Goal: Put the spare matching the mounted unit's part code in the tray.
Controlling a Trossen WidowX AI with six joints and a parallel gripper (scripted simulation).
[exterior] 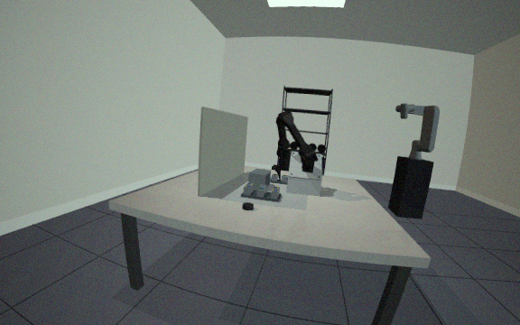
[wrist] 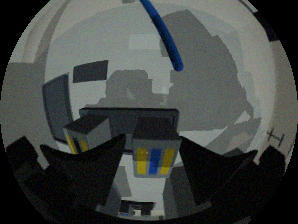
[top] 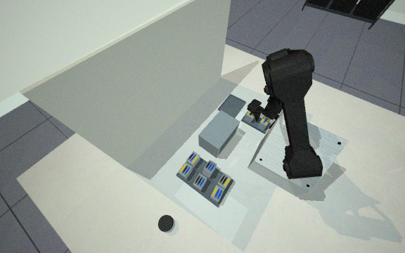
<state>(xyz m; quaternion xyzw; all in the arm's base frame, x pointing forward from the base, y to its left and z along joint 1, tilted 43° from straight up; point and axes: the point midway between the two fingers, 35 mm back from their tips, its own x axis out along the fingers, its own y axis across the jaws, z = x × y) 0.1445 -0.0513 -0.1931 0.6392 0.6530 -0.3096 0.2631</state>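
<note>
The grey spare lies 20 mm above my gripper tip. Also, from my gripper tip: grey holder: 30 mm ahead, 10 mm below; then dark flat tray: 180 mm ahead, 20 mm to the right, 10 mm below; then striped spare: 70 mm ahead, 20 mm above.
</note>
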